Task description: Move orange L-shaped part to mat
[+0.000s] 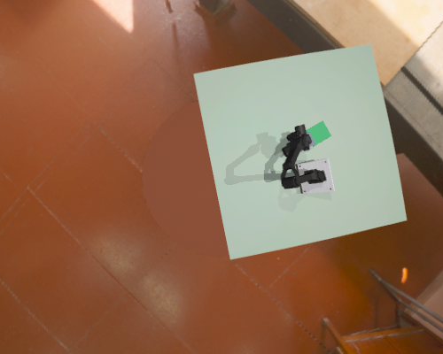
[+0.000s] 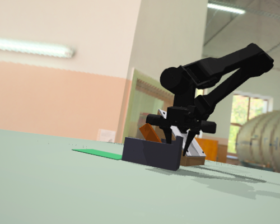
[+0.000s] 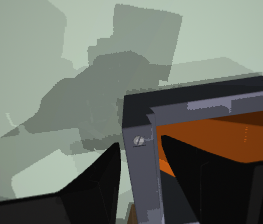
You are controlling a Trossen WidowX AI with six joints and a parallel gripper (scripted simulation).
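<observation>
Now: gripper tip 5 cm to the left of the orange part, 1 cm below it and 1 cm short of it. From my gripper tip the other things lie so: green mat 22 cm to the right, 5 cm below, 5 cm ahead.
</observation>
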